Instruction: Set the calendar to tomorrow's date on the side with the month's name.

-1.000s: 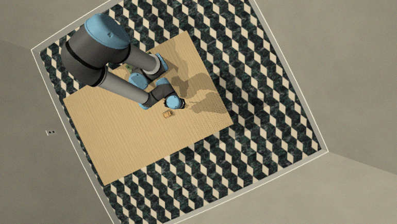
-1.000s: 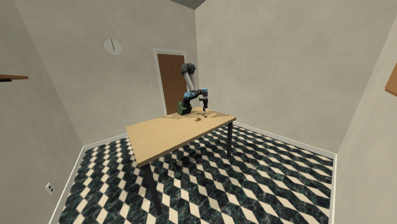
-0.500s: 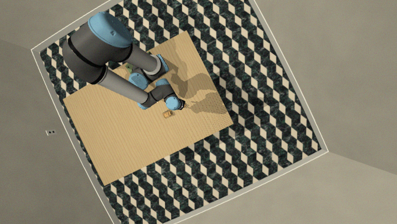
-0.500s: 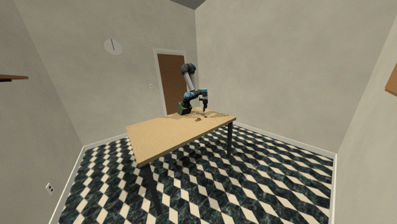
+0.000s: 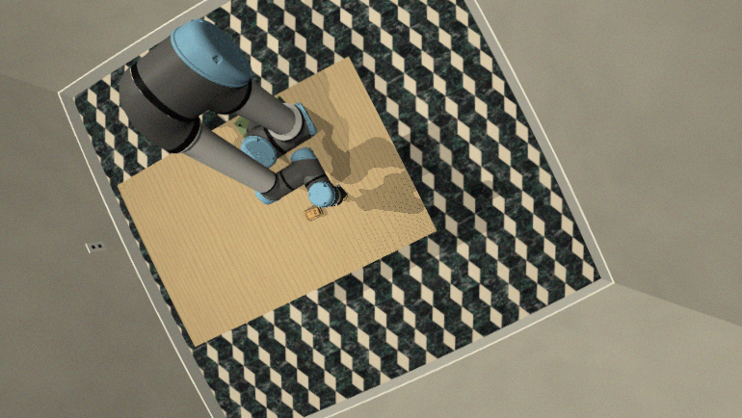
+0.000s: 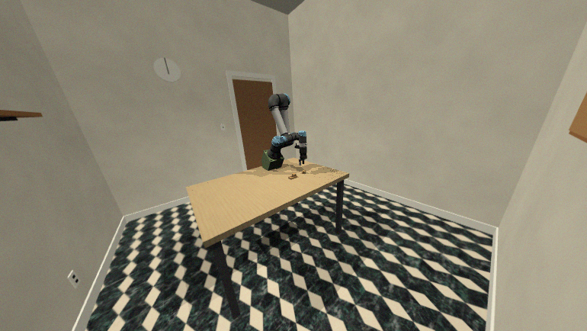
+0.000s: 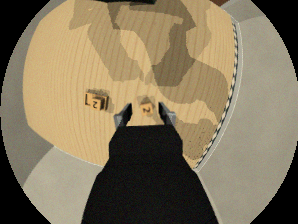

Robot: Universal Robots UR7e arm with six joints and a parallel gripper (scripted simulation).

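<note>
The wooden cube is 2 cm ahead of my hand, 1 cm to the left of it and 10 cm below it. The rest, counted from my hand: wooden tray 3 cm ahead, 15 cm to the right, 10 cm below.
</note>
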